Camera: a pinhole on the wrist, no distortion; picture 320 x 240 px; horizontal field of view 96.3 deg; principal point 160.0 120.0 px. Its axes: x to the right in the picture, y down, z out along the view. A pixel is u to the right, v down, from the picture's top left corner.
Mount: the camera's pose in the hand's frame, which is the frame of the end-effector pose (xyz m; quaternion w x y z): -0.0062 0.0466 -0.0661 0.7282 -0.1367 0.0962 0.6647
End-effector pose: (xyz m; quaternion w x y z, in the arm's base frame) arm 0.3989 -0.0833 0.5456 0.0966 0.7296 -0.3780 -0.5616
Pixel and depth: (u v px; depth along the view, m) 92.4 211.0 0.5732
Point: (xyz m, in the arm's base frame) -0.1182 0.3393 0.6746
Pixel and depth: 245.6 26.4 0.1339
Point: 0.2990 -0.2370 0.5591
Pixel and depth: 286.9 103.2 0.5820
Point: -0.1992 -0.5485 0.7724
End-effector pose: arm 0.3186 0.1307 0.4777 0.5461 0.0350 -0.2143 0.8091
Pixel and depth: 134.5 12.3 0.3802
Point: 0.0806 0.1973 0.8292
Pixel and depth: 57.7 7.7 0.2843
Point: 0.2568 0.2026 0.8092
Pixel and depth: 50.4 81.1 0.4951
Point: 0.3387 0.0357 1.0295
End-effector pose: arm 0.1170 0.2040 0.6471 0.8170 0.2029 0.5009 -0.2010
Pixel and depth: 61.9 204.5 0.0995
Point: 0.1296 0.2056 0.7364
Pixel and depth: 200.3 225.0 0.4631
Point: 0.3804 0.3760 1.1343
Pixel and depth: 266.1 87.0 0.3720
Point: 0.5278 0.4369 0.7047
